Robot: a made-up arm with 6 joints. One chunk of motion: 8 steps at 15 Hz.
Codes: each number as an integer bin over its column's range. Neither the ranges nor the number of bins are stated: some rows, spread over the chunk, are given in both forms.
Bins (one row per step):
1: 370 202 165 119 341 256
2: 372 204 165 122 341 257
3: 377 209 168 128 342 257
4: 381 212 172 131 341 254
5: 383 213 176 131 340 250
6: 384 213 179 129 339 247
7: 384 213 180 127 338 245
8: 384 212 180 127 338 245
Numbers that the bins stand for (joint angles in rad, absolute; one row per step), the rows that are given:
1: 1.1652 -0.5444 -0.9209 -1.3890 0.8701 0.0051
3: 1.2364 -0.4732 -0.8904 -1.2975 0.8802 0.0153
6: 1.3076 -0.4325 -0.7785 -1.2873 0.8497 -0.0865
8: 1.3076 -0.4427 -0.7683 -1.3076 0.8395 -0.1068
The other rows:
2: 1.1855 -0.5241 -0.9209 -1.3585 0.8701 0.0153
4: 1.2771 -0.4427 -0.8497 -1.2669 0.8701 -0.0153
5: 1.2975 -0.4325 -0.8090 -1.2669 0.8599 -0.0560
7: 1.3076 -0.4325 -0.7683 -1.3076 0.8395 -0.1068

